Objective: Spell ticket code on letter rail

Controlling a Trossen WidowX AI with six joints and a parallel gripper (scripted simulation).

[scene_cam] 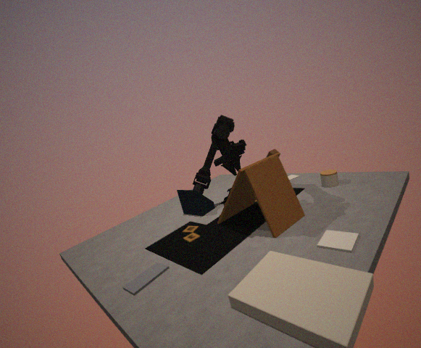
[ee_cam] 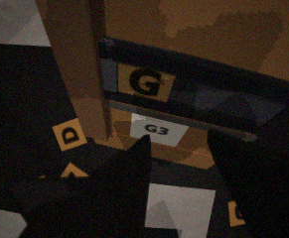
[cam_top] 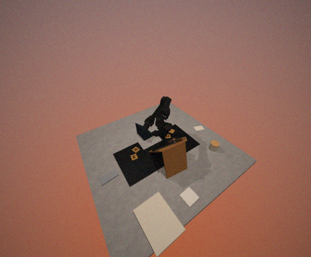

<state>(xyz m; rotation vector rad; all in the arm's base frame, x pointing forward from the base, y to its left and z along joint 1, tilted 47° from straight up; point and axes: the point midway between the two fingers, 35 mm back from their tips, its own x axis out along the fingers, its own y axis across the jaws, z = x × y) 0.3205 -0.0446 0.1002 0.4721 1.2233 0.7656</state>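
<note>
Right now the white ticket is 2 cm behind my gripper tip, 1 cm to the left of it and 13 cm below it. Also, from my gripper tip: lidded cream jar: 20 cm ahead, 44 cm to the left, 17 cm below; then white pad: 43 cm ahead, 5 cm to the right, 20 cm below; then black mat: 11 cm behind, 3 cm to the right, 21 cm below.
</note>
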